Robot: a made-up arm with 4 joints. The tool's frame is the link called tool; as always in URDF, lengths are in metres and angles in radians. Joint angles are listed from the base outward. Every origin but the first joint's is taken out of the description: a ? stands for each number. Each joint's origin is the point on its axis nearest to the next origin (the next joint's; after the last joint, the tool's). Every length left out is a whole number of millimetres.
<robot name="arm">
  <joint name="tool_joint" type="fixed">
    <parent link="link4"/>
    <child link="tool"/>
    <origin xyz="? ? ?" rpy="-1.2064 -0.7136 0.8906"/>
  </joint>
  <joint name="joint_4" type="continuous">
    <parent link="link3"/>
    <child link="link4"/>
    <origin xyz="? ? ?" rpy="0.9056 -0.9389 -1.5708"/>
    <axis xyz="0 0 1"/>
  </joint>
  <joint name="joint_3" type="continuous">
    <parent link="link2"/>
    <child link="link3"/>
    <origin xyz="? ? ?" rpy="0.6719 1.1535 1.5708"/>
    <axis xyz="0 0 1"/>
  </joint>
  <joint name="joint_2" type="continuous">
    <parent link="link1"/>
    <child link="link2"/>
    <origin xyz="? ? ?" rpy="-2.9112 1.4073 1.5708"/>
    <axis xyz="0 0 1"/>
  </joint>
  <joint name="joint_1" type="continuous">
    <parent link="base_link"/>
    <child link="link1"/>
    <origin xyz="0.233 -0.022 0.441" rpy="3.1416 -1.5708 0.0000"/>
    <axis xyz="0 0 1"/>
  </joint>
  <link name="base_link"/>
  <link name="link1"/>
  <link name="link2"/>
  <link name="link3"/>
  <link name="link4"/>
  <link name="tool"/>
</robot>
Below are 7 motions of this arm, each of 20 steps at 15 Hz.
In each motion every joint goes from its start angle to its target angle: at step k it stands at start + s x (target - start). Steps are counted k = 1, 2, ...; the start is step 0. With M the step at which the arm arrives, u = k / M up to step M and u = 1 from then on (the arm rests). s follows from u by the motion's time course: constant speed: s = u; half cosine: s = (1 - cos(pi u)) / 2; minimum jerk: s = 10 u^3 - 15 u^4 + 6 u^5.
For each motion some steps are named. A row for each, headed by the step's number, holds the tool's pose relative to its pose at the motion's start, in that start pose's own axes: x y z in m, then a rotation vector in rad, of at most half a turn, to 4 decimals.
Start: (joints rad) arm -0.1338 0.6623 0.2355 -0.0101
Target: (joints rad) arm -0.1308 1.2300 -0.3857 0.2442
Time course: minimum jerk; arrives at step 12
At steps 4, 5, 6, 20:
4: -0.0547 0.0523 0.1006 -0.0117 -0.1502 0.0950
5: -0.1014 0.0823 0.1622 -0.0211 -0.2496 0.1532
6: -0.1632 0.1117 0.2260 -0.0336 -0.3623 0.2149
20: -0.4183 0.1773 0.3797 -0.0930 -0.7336 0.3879

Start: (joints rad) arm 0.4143 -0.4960 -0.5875 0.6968
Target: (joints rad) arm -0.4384 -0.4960 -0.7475 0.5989
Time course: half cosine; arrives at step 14
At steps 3, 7, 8, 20:
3: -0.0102 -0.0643 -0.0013 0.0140 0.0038 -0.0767
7: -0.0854 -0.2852 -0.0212 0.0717 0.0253 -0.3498
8: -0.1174 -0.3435 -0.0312 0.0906 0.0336 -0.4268
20: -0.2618 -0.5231 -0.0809 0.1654 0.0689 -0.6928

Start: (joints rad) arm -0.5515 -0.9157 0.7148 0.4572
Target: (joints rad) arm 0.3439 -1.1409 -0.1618 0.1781
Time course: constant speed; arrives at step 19
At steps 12, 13, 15, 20:
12: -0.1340 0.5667 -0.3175 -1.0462 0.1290 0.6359
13: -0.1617 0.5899 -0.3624 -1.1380 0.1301 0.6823
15: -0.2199 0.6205 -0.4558 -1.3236 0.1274 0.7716
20: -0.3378 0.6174 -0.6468 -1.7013 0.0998 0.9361

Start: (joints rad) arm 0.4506 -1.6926 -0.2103 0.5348
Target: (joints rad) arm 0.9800 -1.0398 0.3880 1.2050
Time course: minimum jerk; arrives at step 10
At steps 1, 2, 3, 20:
1: -0.0036 -0.0023 0.0061 0.0044 -0.0109 -0.0017
2: -0.0255 -0.0150 0.0404 0.0300 -0.0741 -0.0101
3: -0.0783 -0.0389 0.1088 0.0846 -0.2105 -0.0202
20: -0.6030 -0.1647 0.3313 0.5850 -1.2537 0.2424

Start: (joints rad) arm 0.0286 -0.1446 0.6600 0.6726
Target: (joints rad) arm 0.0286 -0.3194 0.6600 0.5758
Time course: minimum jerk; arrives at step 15
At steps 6, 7, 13, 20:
6: 0.0086 -0.0051 -0.0247 -0.0658 0.0453 -0.0291
7: 0.0117 -0.0075 -0.0341 -0.0907 0.0625 -0.0403
13: 0.0233 -0.0219 -0.0765 -0.2025 0.1400 -0.0916
20: 0.0236 -0.0225 -0.0780 -0.2065 0.1428 -0.0935

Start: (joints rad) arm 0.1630 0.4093 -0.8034 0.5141
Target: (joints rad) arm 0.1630 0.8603 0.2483 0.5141
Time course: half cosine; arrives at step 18
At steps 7, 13, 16, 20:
7: -0.1540 -0.2309 0.0662 0.2402 -0.1982 -0.2777
13: -0.4547 -0.4718 -0.0011 0.6598 -0.5064 -0.6221
16: -0.5402 -0.5122 -0.0586 0.8007 -0.5986 -0.7071
20: -0.5564 -0.5184 -0.0720 0.8301 -0.6171 -0.7232

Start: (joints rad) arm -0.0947 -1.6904 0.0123 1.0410
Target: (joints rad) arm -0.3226 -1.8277 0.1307 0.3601
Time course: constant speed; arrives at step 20
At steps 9, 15, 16, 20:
9: 0.0158 -0.0829 -0.1214 -0.1096 0.2663 -0.1792
15: 0.0062 -0.1376 -0.2105 -0.1735 0.4601 -0.2805
16: 0.0029 -0.1464 -0.2257 -0.1835 0.4935 -0.2958
20: -0.0154 -0.1800 -0.2873 -0.2221 0.6303 -0.3522

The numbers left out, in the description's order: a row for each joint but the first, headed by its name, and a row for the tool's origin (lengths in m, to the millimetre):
tool: 0.001 0.273 0.000
joint_4: -0.405 0.356 0.000
joint_3: 0.042 0.349 0.000
joint_2: -0.056 -0.006 0.000

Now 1 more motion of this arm.
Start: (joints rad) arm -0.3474 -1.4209 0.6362 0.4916
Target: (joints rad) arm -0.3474 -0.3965 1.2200 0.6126
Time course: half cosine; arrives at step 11
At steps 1, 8, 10, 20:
1: -0.0047 -0.0056 0.0071 0.0262 -0.0126 0.0011
8: -0.1469 -0.2426 0.0167 1.1245 -0.3460 0.0687
10: -0.1544 -0.2606 -0.0267 1.3388 -0.3664 0.0887
20: -0.1549 -0.2618 -0.0330 1.3674 -0.3679 0.0916

